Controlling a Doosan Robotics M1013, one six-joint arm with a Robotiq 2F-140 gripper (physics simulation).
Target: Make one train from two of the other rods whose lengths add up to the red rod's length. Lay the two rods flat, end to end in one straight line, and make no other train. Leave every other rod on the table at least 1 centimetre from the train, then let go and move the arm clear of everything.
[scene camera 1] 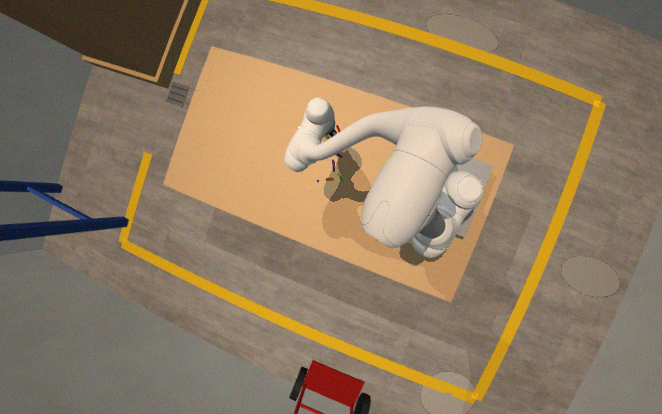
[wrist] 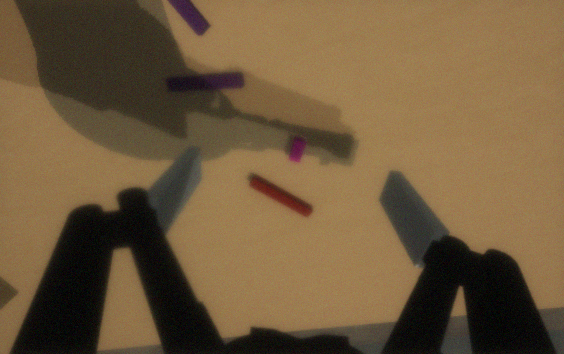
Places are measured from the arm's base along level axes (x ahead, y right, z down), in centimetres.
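Pixels of known places: gripper, fingertip midpoint: [wrist: 293, 174].
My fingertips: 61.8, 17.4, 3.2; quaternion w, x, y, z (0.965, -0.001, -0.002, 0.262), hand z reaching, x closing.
Ahead of a thing's pixels: the offset from my fingertips to its top centre, as dx, dy, dz. Level surfaces: height alone.
My gripper [scene camera 1: 332, 133] [wrist: 293, 174] is open and empty, above the table. In the wrist view the red rod @[-3.0, +4.2, +4.0] [scene camera 1: 338, 128] [wrist: 281, 195] lies flat, seen between the fingertips. A short magenta rod @[+0.4, +0.0, +4.0] [wrist: 298, 149] lies near it, apart from it, at the shadow's edge. One purple rod @[-4.2, -8.3, +4.0] [scene camera 1: 339, 155] [wrist: 205, 81] lies partly in shadow, and another purple rod @[-3.2, -14.3, +4.0] [scene camera 1: 333, 165] [wrist: 189, 15] is cut off by the top edge of the wrist view. In the scene view a green rod @[-8.1, -19.9, +4.0] [scene camera 1: 340, 177], an orange rod @[-2.4, -21.8, +4.0] [scene camera 1: 329, 179] and a tiny blue rod @[+3.6, -23.9, +4.0] [scene camera 1: 317, 181] lie beyond the purple ones.
The tan table top @[dz +4.9] [scene camera 1: 240, 125] extends around the rods. The white arm [scene camera 1: 410, 165] reaches over it from its base at the right and hides part of the table near the gripper. Yellow floor lines [scene camera 1: 300, 330], a red cart [scene camera 1: 334, 382] and a dark box [scene camera 1: 100, 35] are off the table.
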